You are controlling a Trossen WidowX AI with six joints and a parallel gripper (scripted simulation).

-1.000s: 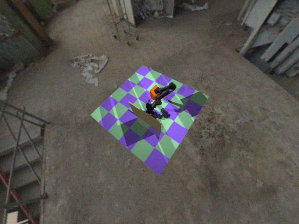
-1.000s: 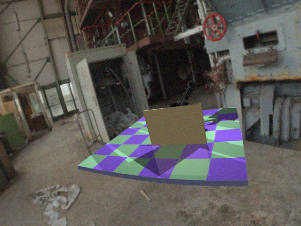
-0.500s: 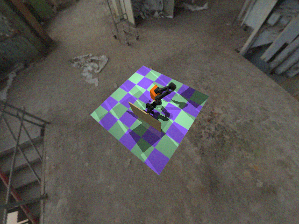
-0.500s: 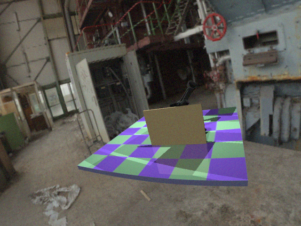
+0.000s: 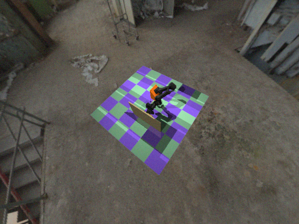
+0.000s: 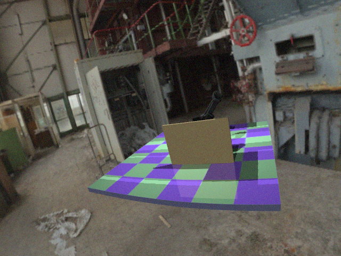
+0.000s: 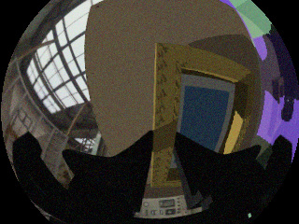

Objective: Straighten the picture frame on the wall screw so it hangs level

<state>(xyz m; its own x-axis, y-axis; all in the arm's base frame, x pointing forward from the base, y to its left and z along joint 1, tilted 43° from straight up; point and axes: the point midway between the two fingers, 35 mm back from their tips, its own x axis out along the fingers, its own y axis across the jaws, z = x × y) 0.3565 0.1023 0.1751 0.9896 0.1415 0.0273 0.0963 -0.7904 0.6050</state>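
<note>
My gripper tip is 5 cm above the picture frame and 1 cm to the right of it. The rest, counted from my gripper tip: tan wall board 7 cm below, 2 cm ahead.
</note>
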